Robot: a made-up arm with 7 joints. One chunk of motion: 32 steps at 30 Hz.
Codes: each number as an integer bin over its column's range. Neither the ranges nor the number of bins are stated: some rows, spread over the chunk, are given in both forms.
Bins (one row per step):
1: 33 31 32 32 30 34 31
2: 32 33 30 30 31 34 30
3: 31 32 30 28 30 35 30
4: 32 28 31 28 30 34 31
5: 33 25 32 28 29 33 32
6: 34 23 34 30 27 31 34
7: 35 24 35 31 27 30 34
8: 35 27 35 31 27 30 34
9: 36 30 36 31 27 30 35
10: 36 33 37 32 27 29 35
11: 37 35 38 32 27 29 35
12: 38 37 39 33 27 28 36
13: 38 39 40 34 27 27 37
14: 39 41 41 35 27 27 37
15: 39 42 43 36 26 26 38
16: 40 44 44 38 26 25 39
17: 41 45 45 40 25 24 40
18: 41 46 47 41 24 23 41
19: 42 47 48 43 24 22 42
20: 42 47 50 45 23 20 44
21: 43 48 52 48 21 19 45
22: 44 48 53 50 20 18 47
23: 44 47 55 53 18 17 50
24: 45 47 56 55 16 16 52
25: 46 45 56 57 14 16 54
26: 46 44 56 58 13 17 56
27: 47 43 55 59 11 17 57
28: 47 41 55 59 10 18 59
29: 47 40 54 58 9 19 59
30: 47 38 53 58 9 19 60
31: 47 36 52 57 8 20 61
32: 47 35 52 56 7 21 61
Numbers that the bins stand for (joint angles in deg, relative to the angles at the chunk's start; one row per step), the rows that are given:
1: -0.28 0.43 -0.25 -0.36 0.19 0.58 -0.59
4: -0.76 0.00 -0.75 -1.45 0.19 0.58 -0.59
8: 0.67 -0.14 1.23 -0.64 -3.43 -1.96 2.94
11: 1.63 1.01 2.70 -0.36 -3.43 -2.59 4.11
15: 2.58 2.01 5.17 0.72 -4.63 -4.50 7.64
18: 3.54 2.58 7.14 2.07 -7.05 -6.41 11.16
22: 4.97 2.87 10.10 4.51 -11.87 -9.59 18.22
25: 5.92 2.44 11.58 6.41 -19.11 -10.86 26.44
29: 6.40 1.72 10.59 6.68 -25.15 -8.95 32.32
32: 6.40 1.01 9.61 6.13 -27.56 -7.68 34.67
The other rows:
2: -0.76 0.72 -1.24 -0.91 1.40 0.58 -1.76
3: -1.23 0.58 -1.24 -1.45 0.19 1.22 -1.76
5: -0.28 -0.43 -0.25 -1.45 -1.01 -0.05 0.59
6: 0.20 -0.71 0.73 -0.91 -3.43 -1.32 2.94
7: 0.67 -0.57 1.23 -0.64 -3.43 -1.96 2.94
9: 1.15 0.29 1.72 -0.64 -3.43 -1.96 4.11
10: 1.15 0.72 2.21 -0.36 -3.43 -2.59 4.11
12: 2.11 1.29 3.20 -0.09 -3.43 -3.23 5.29
13: 2.11 1.58 3.69 0.18 -3.43 -3.87 6.46
14: 2.58 1.87 4.18 0.45 -3.43 -3.87 6.46
16: 3.06 2.30 5.66 1.26 -4.63 -5.14 8.81
17: 3.54 2.44 6.16 1.80 -5.84 -5.77 9.99
19: 4.01 2.73 7.63 2.61 -7.05 -7.04 12.34
20: 4.01 2.73 8.62 3.16 -8.25 -8.32 14.69
21: 4.49 2.87 9.61 3.97 -10.67 -8.95 15.87
23: 4.97 2.73 11.09 5.32 -14.29 -10.22 21.74
24: 5.44 2.73 11.58 5.86 -16.70 -10.86 24.09
26: 5.92 2.30 11.58 6.68 -20.32 -10.22 28.79
27: 6.40 2.15 11.09 6.95 -22.73 -10.22 29.97
28: 6.40 1.87 11.09 6.95 -23.94 -9.59 32.32
30: 6.40 1.44 10.10 6.68 -25.15 -8.95 33.49
31: 6.40 1.15 9.61 6.41 -26.36 -8.32 34.67

